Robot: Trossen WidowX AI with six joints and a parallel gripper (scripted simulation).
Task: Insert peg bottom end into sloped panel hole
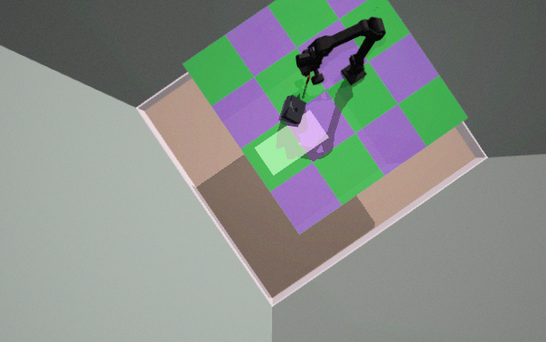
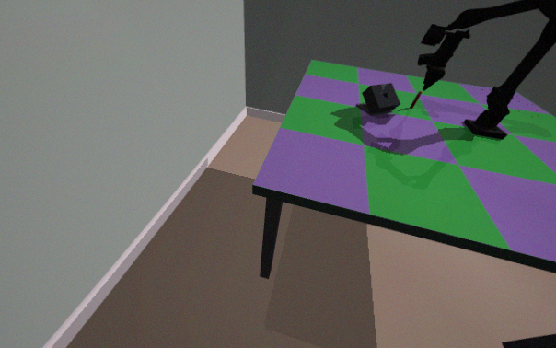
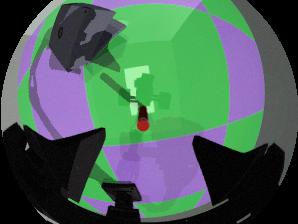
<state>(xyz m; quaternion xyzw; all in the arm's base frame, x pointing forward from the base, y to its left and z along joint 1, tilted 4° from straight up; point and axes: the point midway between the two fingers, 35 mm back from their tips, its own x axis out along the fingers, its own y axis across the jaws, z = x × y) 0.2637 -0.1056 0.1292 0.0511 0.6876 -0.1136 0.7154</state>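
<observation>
My gripper tip is now 4 cm above the red peg and 1 cm to the right of it. The rest, counted from my gripper tip: dark sloped panel 19 cm ahead, 11 cm to the left, 4 cm below.
</observation>
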